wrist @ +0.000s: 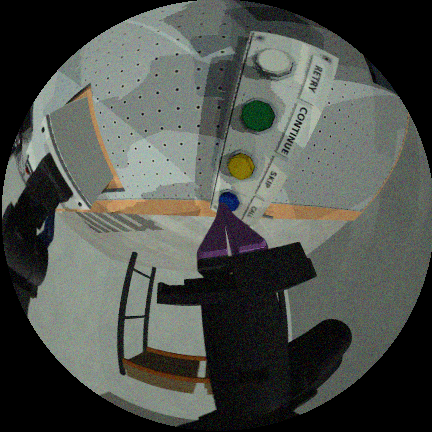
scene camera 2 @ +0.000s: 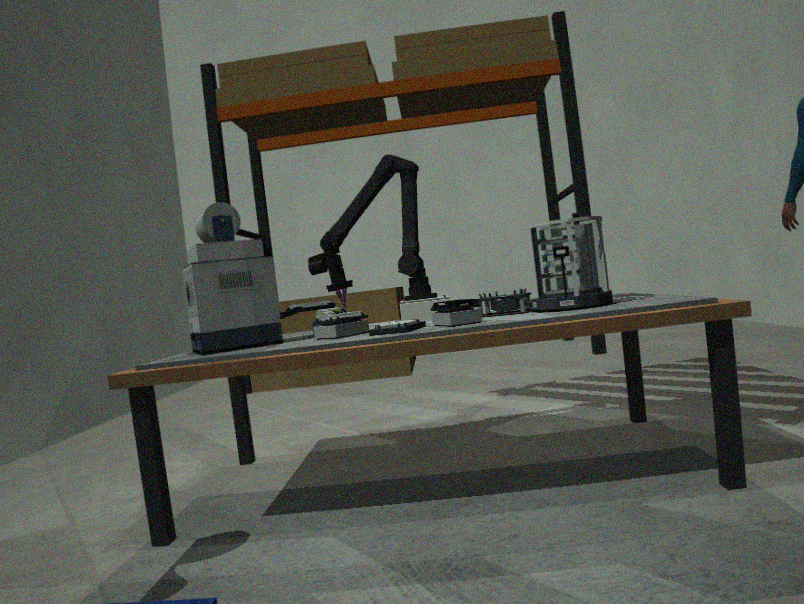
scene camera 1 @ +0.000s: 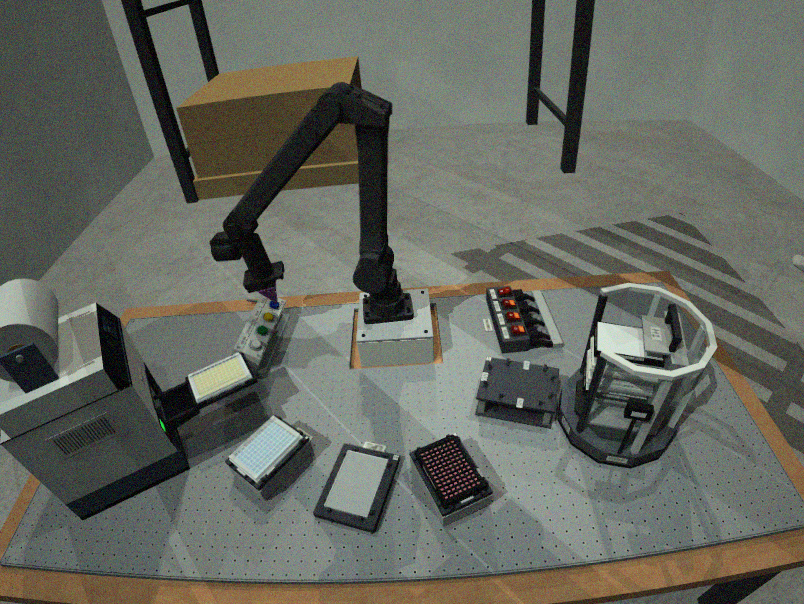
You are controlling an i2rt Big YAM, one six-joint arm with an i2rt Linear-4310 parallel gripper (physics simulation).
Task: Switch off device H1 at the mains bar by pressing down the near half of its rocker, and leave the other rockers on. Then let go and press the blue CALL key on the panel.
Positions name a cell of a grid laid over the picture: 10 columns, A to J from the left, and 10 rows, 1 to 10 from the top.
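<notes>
My gripper (scene camera 1: D5), present in the wrist view as well (wrist: F5), is shut and holds nothing. Also in the scene: a green CONTINUE button (wrist: F3) and a flat lidded plate (scene camera 1: E9). The plate is out of frame in the wrist view.
</notes>
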